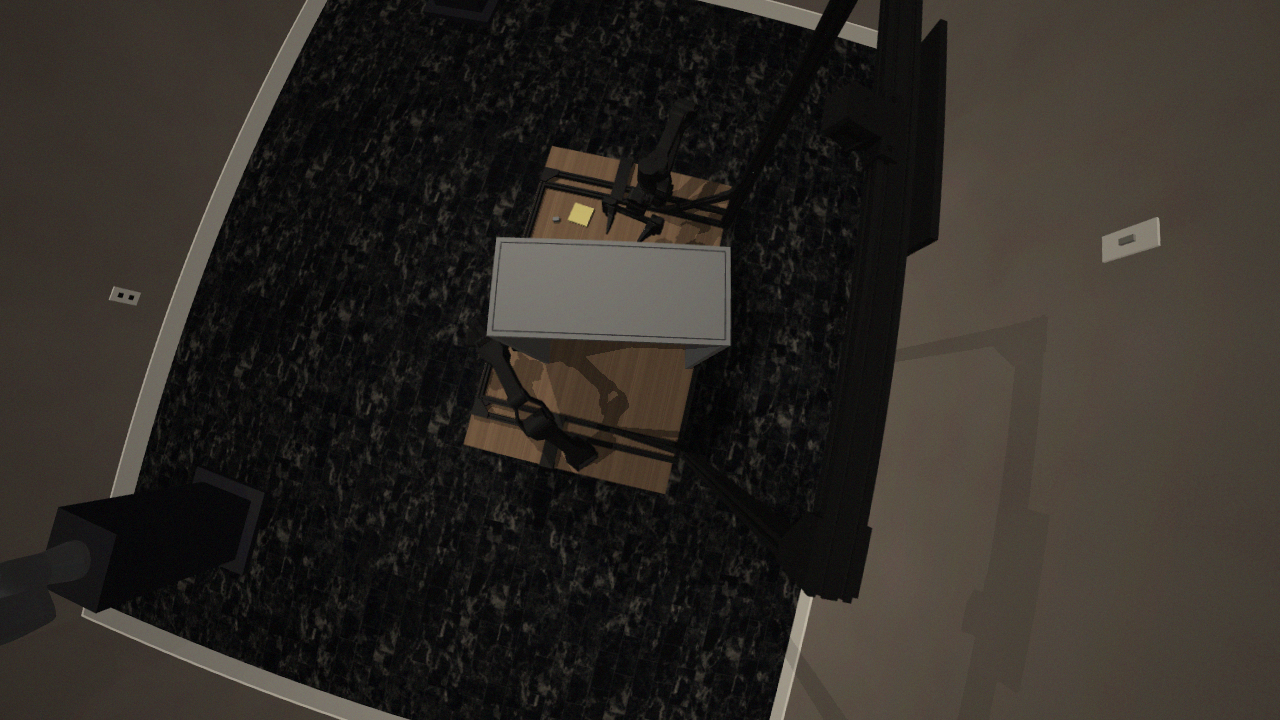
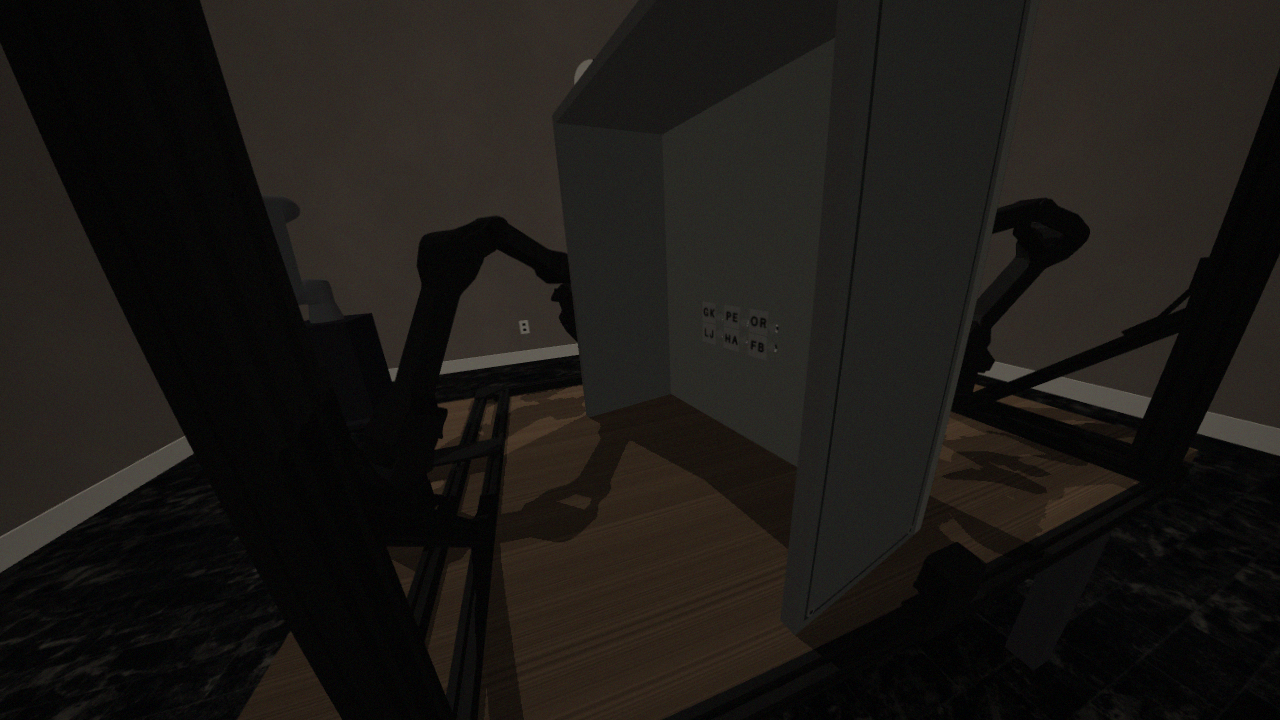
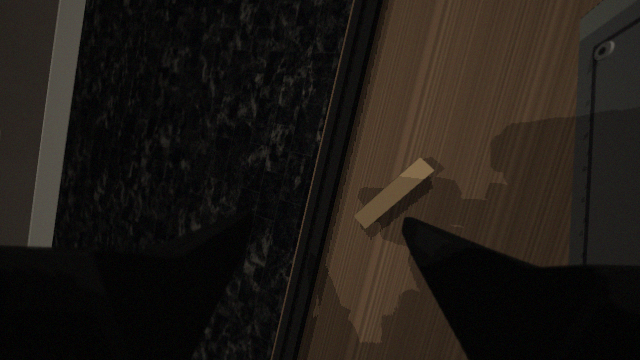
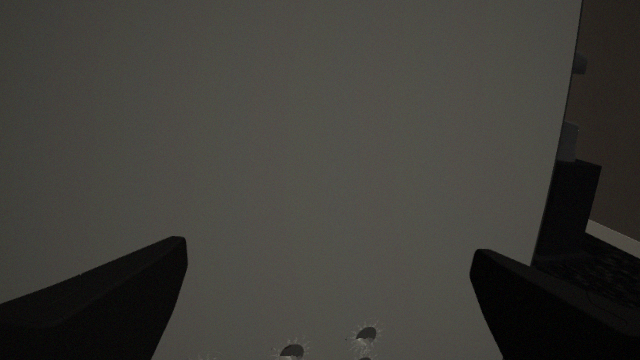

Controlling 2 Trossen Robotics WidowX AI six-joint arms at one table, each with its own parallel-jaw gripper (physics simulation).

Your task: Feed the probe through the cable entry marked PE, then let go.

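Seen in the pictures: left gripper, fingertip midpoint: point(image 3: 328, 221); right gripper, fingertip midpoint: point(image 1: 621, 239) point(image 4: 333, 258); left arm's base, link origin: point(image 1: 585, 454); right arm's base, link origin: point(image 1: 659, 198).
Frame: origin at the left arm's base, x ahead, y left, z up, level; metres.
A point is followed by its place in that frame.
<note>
The probe point(image 3: 393, 193) @[x 0.110, y 0.491, z 0.004 m], a short tan bar, lies flat on the wooden table point(image 3: 443, 89) @[x 0.200, y 0.524, z -0.019 m] point(image 1: 616, 407) @[x 0.191, y 0.039, z -0.020 m] close to its dark edge rail. My left gripper point(image 3: 328, 221) @[x 0.073, y 0.508, z 0.059 m] point(image 1: 495, 353) @[x 0.073, y 0.508, z 0.059 m] point(image 2: 566, 315) is open and empty, hanging just above and beside the probe, outside the grey cabinet's left wall point(image 2: 609, 272) @[x 0.187, y 0.377, z 0.276 m]. The PE label point(image 2: 732, 315) @[x 0.422, y 0.318, z 0.199 m] sits among small labels on the cabinet's back panel. My right gripper point(image 4: 333, 258) @[x 0.548, y 0.360, z 0.324 m] point(image 1: 633, 217) @[x 0.548, y 0.360, z 0.324 m] is open and empty, facing the panel's outer side, where round cable entries point(image 4: 366, 333) @[x 0.401, y 0.352, z 0.185 m] show low down. Which entry is PE cannot be told there.
The grey cabinet point(image 1: 609, 293) @[x 0.373, y 0.215, z 0.543 m] stands across the middle of the table and hides the space under it from above. A yellow square point(image 1: 580, 213) @[x 0.618, y 0.662, z -0.009 m] and a small grey piece point(image 1: 556, 219) @[x 0.535, y 0.708, z -0.005 m] lie behind it. Dark rails point(image 2: 487, 457) @[x 0.031, y 0.130, z 0.001 m] run along the table ends.
</note>
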